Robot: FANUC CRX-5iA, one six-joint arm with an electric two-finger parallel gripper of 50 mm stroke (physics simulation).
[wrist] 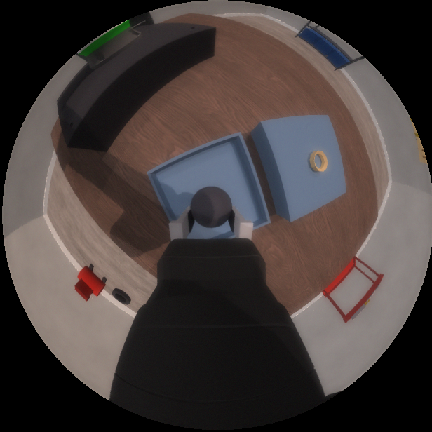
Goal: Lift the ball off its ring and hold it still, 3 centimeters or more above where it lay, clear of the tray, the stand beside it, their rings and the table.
Observation:
In view: the gripper [211,213] and a dark grey ball [210,206].

